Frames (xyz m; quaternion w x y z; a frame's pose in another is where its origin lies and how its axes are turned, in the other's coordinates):
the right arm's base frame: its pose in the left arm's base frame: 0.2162 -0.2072 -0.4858 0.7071 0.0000 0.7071 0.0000
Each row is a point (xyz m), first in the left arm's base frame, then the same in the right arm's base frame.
Working: the left arm's base frame: its pose in the right arm's base frame: -0.4858 0.2072 -0.2162 0.7071 0.0000 -0.7071 0.0000

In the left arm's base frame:
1: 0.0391 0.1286 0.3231
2: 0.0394 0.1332 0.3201
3: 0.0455 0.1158 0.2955
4: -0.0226 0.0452 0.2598
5: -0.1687 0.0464 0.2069
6: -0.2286 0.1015 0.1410
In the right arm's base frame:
1: -0.8089 0.3358 -0.1771
2: -0.8059 0.3404 -0.1768
3: -0.7813 0.3230 -0.1707
4: -0.7456 0.2524 -0.2388
5: -0.6927 0.2536 -0.3849
6: -0.6268 0.3087 -0.4448

